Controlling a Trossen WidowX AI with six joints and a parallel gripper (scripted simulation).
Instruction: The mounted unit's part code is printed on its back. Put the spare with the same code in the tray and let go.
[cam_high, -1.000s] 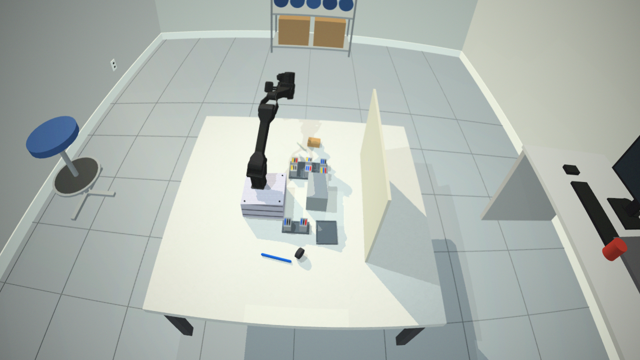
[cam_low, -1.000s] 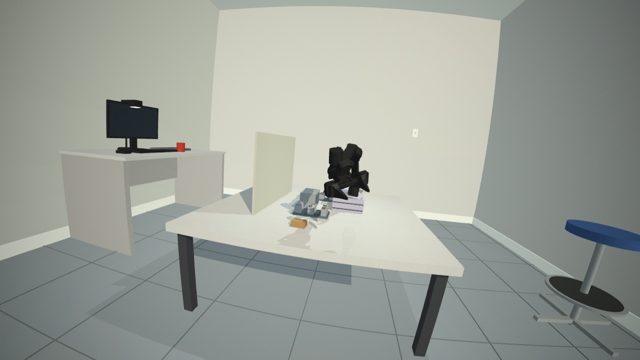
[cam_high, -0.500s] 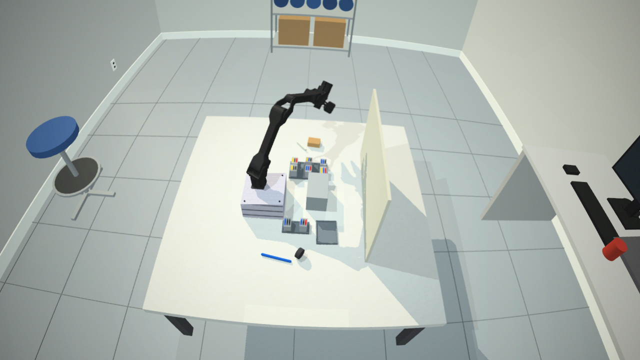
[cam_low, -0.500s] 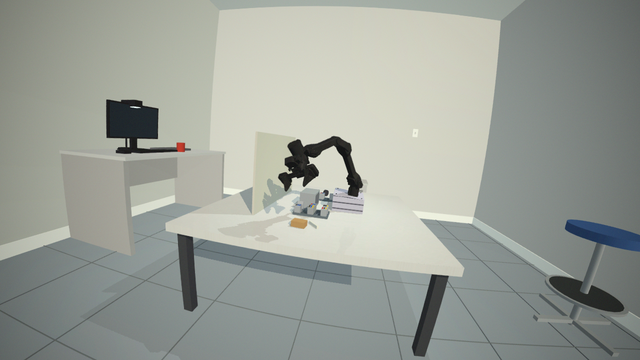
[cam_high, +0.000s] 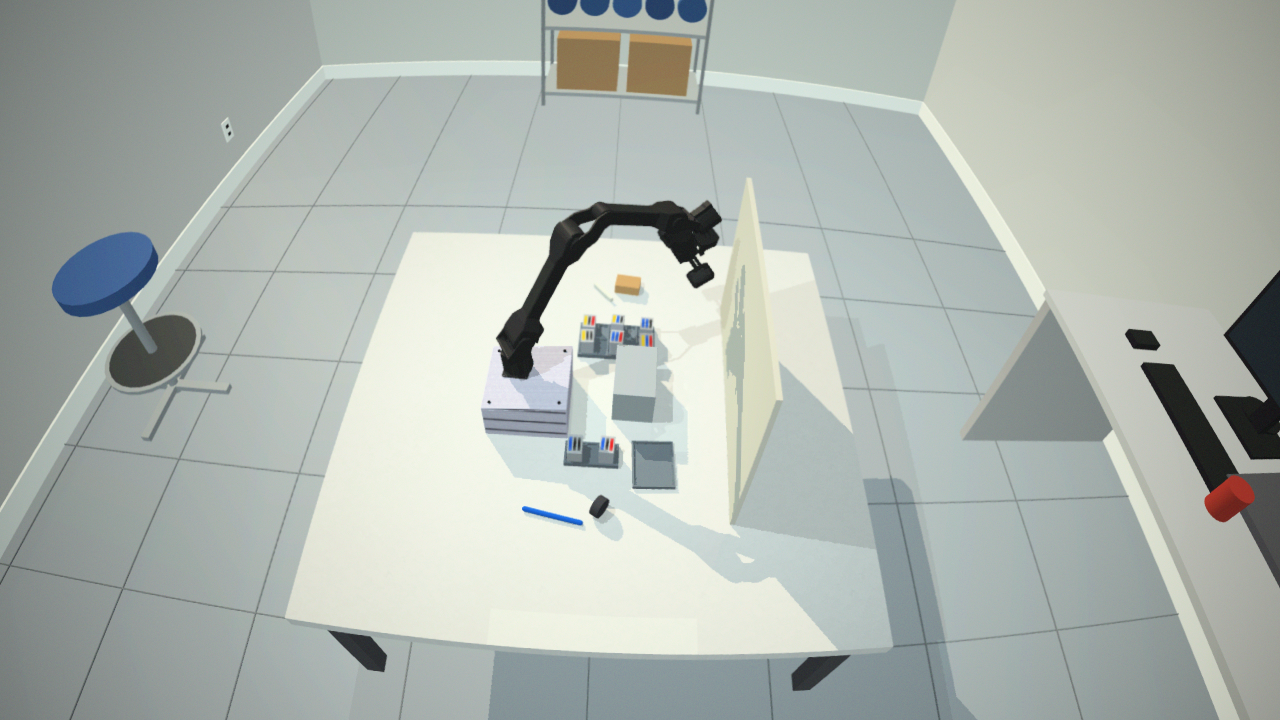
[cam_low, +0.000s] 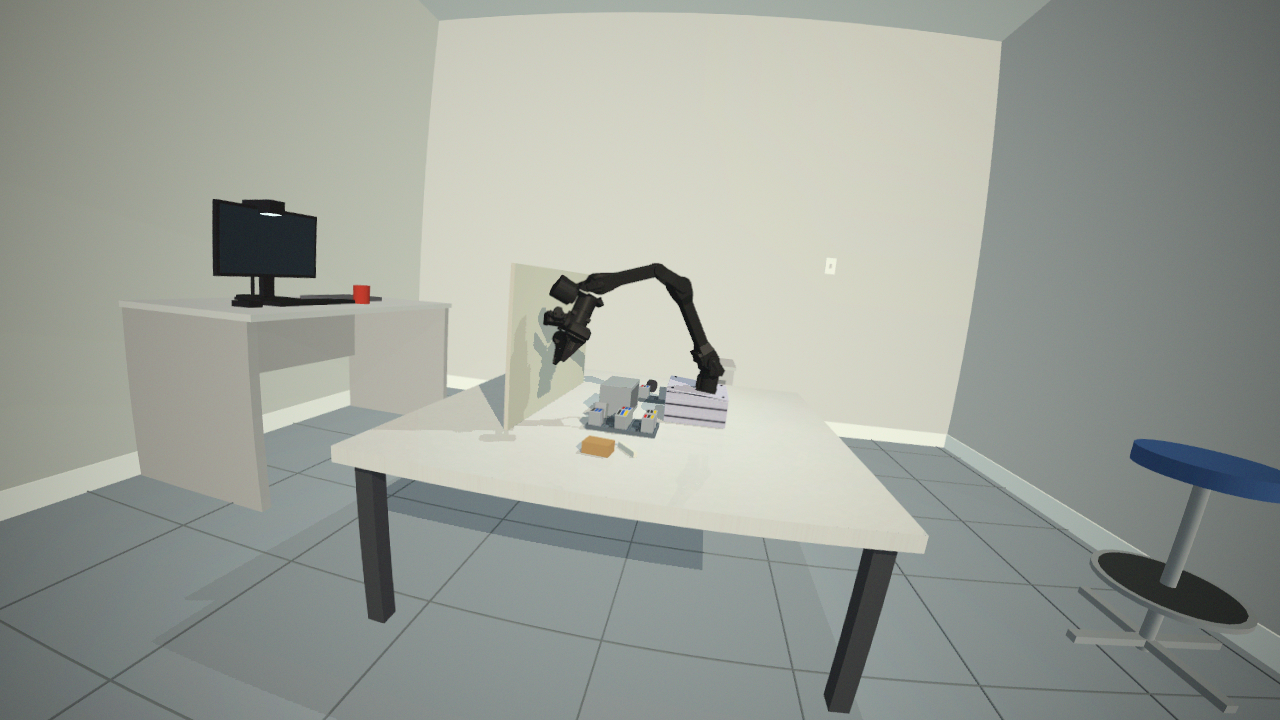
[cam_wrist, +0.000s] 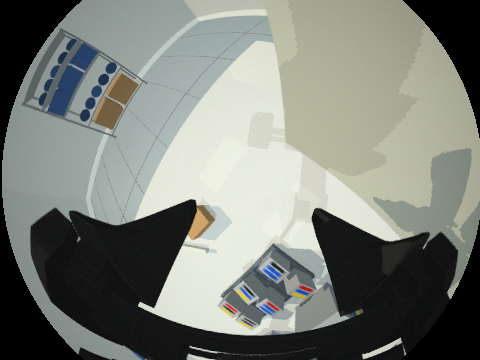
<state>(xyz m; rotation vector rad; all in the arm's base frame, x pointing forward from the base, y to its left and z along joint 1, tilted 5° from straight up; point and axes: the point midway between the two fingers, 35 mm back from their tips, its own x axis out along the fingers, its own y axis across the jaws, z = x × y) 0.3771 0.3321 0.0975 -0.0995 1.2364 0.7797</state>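
Right now my gripper tip is 17 cm past the spare, 10 cm to the left of it and 15 cm above it. Round my gripper tip: beige panel 14 cm ahead, 28 cm to the right, 3 cm above; then brown block 16 cm behind, 9 cm to the left, 18 cm below; then grey mounted unit 10 cm behind, 29 cm to the right, 14 cm below.
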